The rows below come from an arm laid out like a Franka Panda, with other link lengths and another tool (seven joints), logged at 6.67 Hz.
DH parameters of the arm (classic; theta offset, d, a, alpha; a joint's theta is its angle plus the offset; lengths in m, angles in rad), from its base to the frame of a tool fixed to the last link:
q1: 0 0.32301 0 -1.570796
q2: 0 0 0 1.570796
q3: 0 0.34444 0.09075 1.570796
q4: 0 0 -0.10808 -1.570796
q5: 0 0.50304 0 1.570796
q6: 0 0 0.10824 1.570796
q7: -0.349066 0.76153 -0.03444 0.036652
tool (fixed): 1.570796 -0.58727 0 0
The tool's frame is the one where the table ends.
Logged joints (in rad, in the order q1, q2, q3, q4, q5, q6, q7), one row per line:
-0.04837, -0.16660, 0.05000, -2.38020, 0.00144, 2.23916, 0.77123
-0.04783, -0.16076, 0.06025, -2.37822, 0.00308, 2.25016, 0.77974
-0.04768, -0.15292, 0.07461, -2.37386, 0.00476, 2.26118, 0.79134
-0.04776, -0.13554, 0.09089, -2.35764, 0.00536, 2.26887, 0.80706
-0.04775, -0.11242, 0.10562, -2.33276, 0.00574, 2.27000, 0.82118
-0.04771, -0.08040, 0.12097, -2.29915, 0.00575, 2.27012, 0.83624
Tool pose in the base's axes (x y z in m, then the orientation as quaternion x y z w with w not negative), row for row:
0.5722, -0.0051, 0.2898, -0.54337, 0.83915, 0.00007, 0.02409
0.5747, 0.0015, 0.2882, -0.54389, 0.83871, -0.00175, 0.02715
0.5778, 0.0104, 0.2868, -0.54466, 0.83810, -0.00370, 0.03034
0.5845, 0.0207, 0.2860, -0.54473, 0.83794, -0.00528, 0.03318
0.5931, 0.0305, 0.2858, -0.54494, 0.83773, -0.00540, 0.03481
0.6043, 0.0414, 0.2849, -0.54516, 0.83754, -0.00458, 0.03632
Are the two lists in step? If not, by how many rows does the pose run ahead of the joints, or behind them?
They are in step.
